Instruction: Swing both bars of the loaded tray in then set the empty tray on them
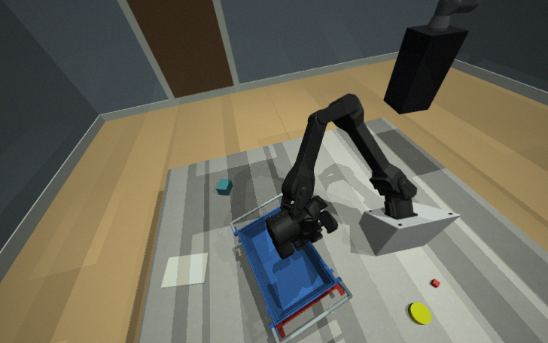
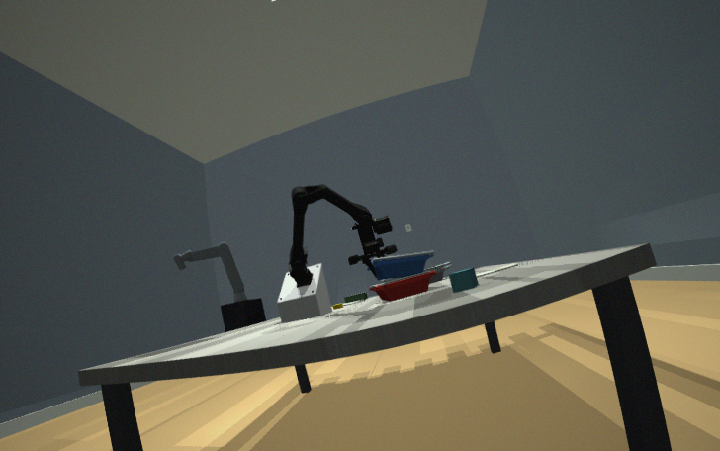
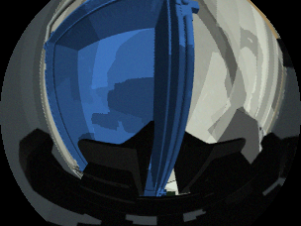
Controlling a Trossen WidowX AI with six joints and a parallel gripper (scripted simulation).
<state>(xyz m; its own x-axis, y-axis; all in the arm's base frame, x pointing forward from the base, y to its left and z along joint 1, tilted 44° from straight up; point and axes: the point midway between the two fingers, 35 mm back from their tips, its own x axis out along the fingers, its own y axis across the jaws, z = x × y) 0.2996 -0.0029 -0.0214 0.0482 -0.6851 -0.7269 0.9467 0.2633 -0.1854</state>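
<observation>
Right now my gripper tip is 80 mm short of the blue tray, 30 mm to the right of it and 20 mm below it. Round my gripper tip: yellow disc (270 mm behind, 220 mm to the left, 80 mm below); green block (280 mm behind, 550 mm to the left, 70 mm below); teal cube (280 mm ahead, 360 mm to the right, 70 mm below).
</observation>
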